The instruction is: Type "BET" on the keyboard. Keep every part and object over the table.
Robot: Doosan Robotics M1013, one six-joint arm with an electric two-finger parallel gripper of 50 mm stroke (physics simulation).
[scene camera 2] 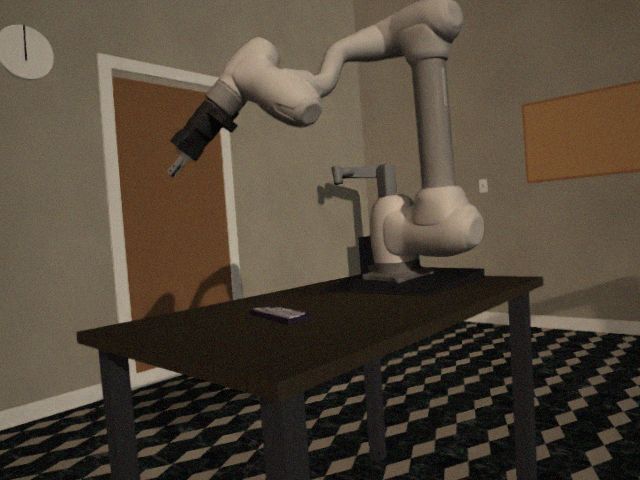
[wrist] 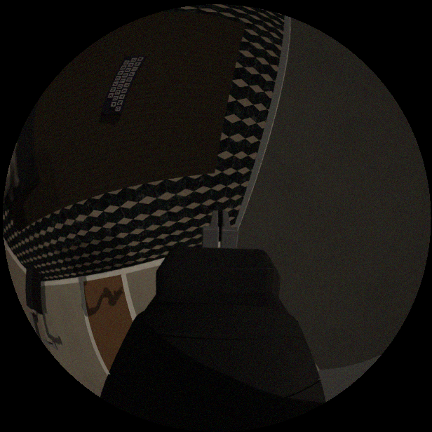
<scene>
My gripper shows in scene camera 2 and in the wrist view. A keyboard shows in scene camera 2 and in the wrist view. The same spot on the keyboard: (wrist: 116, 96) is (scene camera 2: 269, 308). One and the same spot on my gripper: (scene camera 2: 176, 167) is (wrist: 226, 215).
</scene>
